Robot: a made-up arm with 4 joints.
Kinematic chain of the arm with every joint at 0, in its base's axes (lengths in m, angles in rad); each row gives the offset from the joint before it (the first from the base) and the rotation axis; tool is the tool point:
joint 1: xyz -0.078 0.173 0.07 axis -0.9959 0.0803 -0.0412
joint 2: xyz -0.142 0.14 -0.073 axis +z
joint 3: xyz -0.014 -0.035 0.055 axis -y
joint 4: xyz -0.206 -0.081 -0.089 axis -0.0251 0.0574 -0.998
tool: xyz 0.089 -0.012 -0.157
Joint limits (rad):
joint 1: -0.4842..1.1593
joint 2: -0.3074..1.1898
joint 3: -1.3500..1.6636
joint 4: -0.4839..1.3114
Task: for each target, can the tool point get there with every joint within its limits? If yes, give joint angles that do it. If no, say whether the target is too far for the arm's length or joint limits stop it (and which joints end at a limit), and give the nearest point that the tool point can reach.
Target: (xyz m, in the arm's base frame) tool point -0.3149 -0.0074 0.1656
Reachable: yes | joints 0.8390 0.7654 -0.7938 0.6327
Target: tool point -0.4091 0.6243 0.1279
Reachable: no: joint limits stop it (at a limit: joint 1, joint 2, joint 4) | nearest point -0.4859 0.3576 -0.0095 | short by 0.310 m
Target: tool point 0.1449 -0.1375 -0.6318
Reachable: no: too far | nearest point 0.0193 0.0432 -0.2755 | short by 0.419 m
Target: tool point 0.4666 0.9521 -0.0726
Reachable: no: too far | nearest point 0.0604 0.5269 0.0025 | short by 0.593 m
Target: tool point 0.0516 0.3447 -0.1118
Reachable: yes | joints -0.1993 0.7039 1.3731 0.6715
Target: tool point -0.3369 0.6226 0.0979
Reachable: no: joint limits stop it (at a limit: joint 1, joint 2, joint 4) | nearest point -0.0686 0.5212 0.0606 | short by 0.289 m
